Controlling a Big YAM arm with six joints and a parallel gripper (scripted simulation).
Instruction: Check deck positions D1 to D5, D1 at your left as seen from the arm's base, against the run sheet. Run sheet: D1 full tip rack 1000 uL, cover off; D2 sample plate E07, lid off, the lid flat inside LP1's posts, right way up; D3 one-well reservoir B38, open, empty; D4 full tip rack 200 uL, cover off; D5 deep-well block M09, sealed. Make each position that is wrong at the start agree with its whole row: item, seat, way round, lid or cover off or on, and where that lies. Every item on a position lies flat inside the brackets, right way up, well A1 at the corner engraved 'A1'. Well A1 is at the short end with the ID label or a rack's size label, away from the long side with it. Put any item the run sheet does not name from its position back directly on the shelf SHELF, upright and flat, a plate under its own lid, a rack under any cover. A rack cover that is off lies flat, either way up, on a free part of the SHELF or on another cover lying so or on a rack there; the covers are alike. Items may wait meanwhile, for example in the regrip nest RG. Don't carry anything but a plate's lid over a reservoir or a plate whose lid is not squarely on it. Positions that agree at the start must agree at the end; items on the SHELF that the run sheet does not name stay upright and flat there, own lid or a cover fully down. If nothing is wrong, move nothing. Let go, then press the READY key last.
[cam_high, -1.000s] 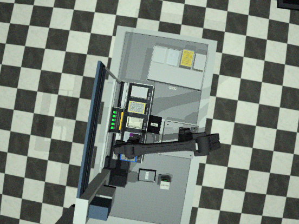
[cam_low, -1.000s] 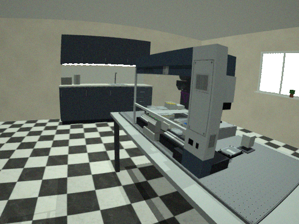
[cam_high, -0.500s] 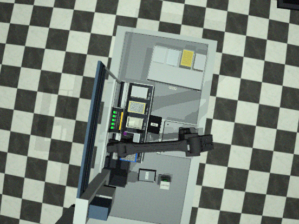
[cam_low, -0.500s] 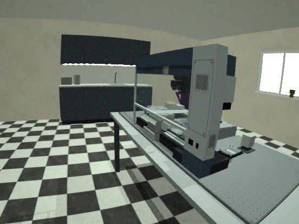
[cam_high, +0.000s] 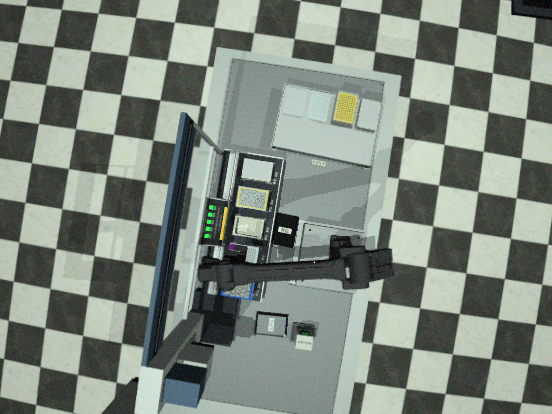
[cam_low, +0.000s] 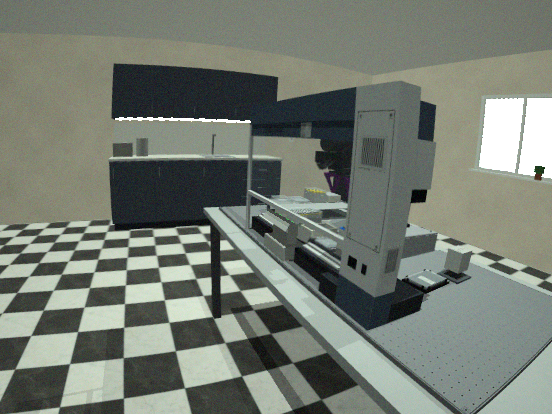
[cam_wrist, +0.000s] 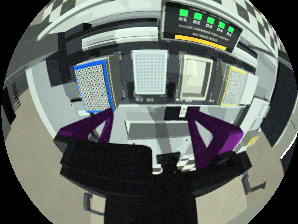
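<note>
My gripper is now 180 mm above the clear plate. From my hand the other things lie so: cream reservoir 20 mm behind, 120 mm to the right, 180 mm below; clear rack cover 30 mm behind, 250 mm to the right, 130 mm below; blue-framed tip rack 120 mm to the left, 120 mm below.
</note>
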